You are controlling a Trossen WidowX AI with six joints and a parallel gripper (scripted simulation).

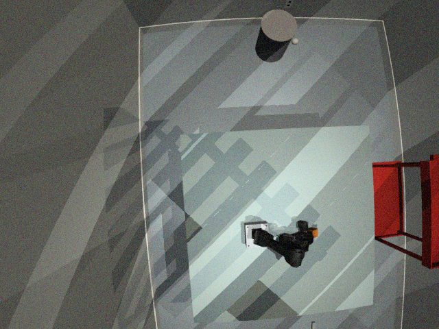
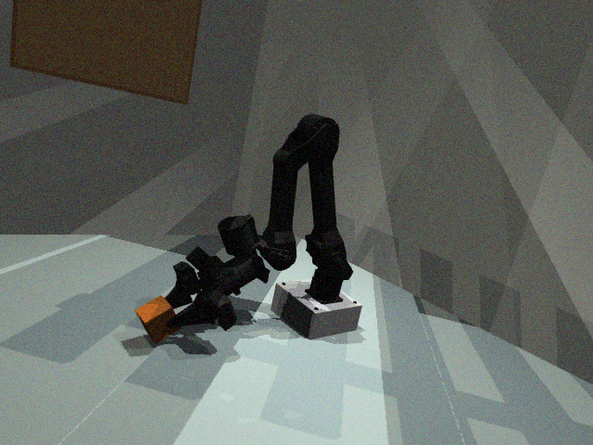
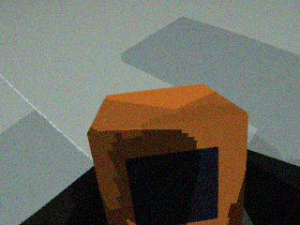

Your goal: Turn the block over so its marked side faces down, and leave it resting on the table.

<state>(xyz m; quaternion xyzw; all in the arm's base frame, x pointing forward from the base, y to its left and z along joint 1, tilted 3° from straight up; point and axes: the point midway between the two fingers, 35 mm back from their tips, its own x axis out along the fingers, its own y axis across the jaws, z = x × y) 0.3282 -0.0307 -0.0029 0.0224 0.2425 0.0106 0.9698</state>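
Right now my gripper tip is 1 cm past the orange block.
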